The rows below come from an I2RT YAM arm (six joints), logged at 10 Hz.
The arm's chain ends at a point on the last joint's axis. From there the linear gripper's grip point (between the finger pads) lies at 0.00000 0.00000 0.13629 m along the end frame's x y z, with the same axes.
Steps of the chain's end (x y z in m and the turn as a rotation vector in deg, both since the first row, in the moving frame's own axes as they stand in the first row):
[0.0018 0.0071 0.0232 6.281 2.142 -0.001]
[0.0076 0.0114 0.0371 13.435 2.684 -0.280]
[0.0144 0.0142 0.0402 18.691 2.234 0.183]
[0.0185 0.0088 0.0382 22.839 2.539 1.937]
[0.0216 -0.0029 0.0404 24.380 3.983 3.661]
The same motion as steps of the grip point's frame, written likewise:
[0.0069 -0.0078 0.0223 6.281 2.142 -0.001]
[0.0138 -0.0203 0.0332 13.435 2.684 -0.280]
[0.0197 -0.0295 0.0329 18.691 2.234 0.183]
[0.0253 -0.0440 0.0274 22.839 2.539 1.937]
[0.0326 -0.0588 0.0279 24.380 3.983 3.661]

